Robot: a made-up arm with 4 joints. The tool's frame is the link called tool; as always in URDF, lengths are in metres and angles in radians. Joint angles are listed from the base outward. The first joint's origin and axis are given. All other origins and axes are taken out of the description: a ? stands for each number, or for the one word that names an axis. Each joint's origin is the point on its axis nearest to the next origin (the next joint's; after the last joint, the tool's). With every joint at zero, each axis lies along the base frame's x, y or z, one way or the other. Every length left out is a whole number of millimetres.
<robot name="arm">
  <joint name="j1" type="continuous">
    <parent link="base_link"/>
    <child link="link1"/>
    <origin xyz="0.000 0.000 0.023" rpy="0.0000 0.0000 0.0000"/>
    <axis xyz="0 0 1"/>
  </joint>
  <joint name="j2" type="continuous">
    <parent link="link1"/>
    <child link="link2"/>
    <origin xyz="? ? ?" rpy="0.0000 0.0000 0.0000"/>
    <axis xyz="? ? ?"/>
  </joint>
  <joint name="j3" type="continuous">
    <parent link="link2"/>
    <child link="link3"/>
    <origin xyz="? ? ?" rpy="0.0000 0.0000 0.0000"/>
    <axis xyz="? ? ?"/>
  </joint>
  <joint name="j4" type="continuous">
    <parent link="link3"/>
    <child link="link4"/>
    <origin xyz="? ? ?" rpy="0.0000 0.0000 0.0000"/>
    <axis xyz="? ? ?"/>
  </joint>
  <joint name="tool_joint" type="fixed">
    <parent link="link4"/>
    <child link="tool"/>
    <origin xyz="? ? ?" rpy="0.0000 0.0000 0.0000"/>
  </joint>
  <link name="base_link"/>
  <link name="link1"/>
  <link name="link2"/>
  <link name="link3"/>
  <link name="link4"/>
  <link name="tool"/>
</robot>
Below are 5 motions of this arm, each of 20 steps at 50 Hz.
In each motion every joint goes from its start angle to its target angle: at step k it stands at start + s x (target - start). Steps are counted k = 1, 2, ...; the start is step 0. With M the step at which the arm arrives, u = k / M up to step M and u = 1 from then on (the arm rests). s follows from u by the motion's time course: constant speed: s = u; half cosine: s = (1 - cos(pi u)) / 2; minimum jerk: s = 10 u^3 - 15 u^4 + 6 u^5.
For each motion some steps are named. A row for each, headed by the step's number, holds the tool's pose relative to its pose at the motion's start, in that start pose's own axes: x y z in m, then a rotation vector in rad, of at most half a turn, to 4 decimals.
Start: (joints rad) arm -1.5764 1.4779 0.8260 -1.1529
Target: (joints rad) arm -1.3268 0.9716 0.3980 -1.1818
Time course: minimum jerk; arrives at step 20
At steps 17, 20:
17: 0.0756 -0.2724 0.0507 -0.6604 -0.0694 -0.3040
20: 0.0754 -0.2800 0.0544 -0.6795 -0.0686 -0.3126

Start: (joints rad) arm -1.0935 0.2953 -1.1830 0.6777
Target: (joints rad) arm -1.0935 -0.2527 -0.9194 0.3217
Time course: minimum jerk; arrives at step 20
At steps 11, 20:
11: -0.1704 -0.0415 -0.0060 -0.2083 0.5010 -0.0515
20: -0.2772 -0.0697 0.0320 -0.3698 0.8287 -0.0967

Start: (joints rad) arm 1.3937 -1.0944 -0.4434 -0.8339
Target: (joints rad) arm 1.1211 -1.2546 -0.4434 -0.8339
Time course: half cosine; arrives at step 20
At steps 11, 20:
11: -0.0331 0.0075 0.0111 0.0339 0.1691 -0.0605
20: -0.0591 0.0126 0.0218 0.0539 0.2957 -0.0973

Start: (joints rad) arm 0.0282 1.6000 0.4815 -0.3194
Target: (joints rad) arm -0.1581 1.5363 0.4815 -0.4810
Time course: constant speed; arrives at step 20
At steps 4, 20:
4: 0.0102 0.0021 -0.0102 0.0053 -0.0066 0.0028
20: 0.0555 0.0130 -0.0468 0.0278 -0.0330 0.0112

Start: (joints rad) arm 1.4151 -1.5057 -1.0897 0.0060
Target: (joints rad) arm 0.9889 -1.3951 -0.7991 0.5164
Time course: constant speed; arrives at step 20
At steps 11, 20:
11: 0.0480 0.0507 0.0696 0.2015 -0.2057 -0.2134
20: 0.0885 0.0588 0.1338 0.3090 -0.3377 -0.4329

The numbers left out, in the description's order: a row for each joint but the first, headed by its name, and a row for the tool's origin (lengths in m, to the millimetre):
j2: xyz -0.144 0.036 0.000, axis 1 0 0
j3: xyz 0.000 0.298 -0.100, axis 0 0 -1
j4: xyz -0.090 -0.017 0.000, axis 0 -1 0
tool: xyz 0.025 0.000 -0.199

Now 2 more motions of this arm.
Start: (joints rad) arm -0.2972 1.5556 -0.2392 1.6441
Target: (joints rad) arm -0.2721 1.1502 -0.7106 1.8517
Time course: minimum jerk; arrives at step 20
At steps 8, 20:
8: -0.0273 0.0074 0.0067 0.1619 -0.0183 0.1035
20: -0.0914 0.0105 0.0351 0.5241 0.0077 0.2637

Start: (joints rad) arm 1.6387 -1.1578 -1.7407 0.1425
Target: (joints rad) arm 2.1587 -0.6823 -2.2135 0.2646
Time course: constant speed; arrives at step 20
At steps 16, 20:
16: 0.1028 -0.0099 0.0732 -0.3374 -0.3259 0.6854
20: 0.1193 0.0104 0.0935 -0.4125 -0.3799 0.8790

